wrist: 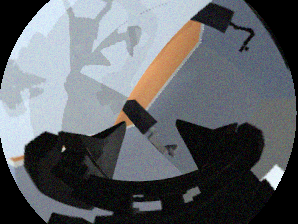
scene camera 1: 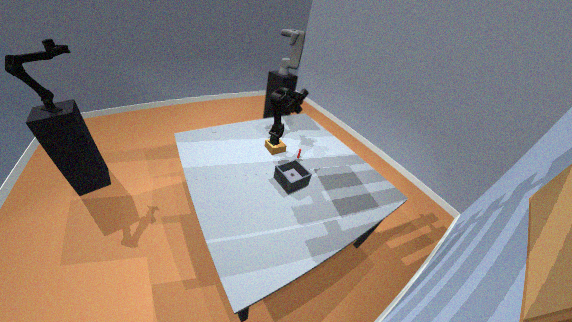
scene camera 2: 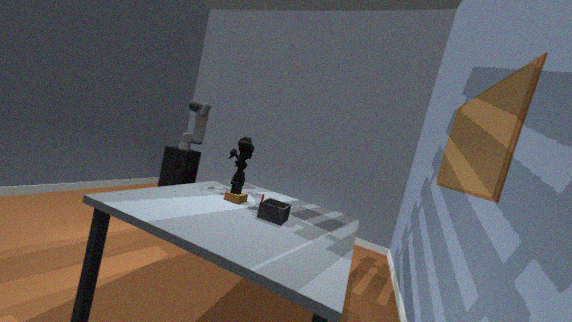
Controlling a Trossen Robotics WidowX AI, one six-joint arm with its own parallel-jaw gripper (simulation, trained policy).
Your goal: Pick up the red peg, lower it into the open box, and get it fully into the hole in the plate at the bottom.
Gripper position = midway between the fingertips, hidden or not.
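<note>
In the wrist view you'd find my gripper (wrist: 151,123), but the box is out of frame in that wrist view. Scene camera 1 is where I see that box (scene camera 1: 289,186).
</note>
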